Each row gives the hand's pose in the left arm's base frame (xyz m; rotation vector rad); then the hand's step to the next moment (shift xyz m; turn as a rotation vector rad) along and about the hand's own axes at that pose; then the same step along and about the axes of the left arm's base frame.
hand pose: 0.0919 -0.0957 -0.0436 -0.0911 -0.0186 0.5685
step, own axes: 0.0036 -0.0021 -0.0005 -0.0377 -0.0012 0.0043
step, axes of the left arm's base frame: 0.0042 0.0001 -0.0003 -0.0313 -0.0210 0.0047
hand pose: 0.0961 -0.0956 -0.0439 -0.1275 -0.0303 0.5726
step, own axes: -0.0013 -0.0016 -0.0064 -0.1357 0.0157 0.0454
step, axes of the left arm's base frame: 0.0002 -0.0028 -0.0061 -0.1254 -0.0554 0.0439
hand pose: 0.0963 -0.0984 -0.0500 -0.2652 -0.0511 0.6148
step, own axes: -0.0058 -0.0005 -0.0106 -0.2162 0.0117 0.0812
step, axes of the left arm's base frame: -0.0031 -0.0062 -0.0099 -0.1934 -0.0967 0.0820
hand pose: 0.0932 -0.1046 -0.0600 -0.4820 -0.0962 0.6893
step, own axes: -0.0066 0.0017 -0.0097 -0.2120 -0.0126 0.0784
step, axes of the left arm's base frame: -0.0038 -0.0069 -0.0089 -0.1752 -0.1113 0.0904
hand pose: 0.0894 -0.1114 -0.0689 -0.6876 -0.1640 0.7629
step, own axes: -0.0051 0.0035 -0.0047 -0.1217 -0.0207 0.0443
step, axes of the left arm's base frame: -0.0040 -0.0041 -0.0053 -0.0925 -0.0713 0.0598
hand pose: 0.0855 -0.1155 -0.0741 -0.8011 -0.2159 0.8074
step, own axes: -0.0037 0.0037 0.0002 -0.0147 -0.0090 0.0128
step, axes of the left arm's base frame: -0.0047 -0.0010 -0.0021 -0.0109 -0.0072 0.0170
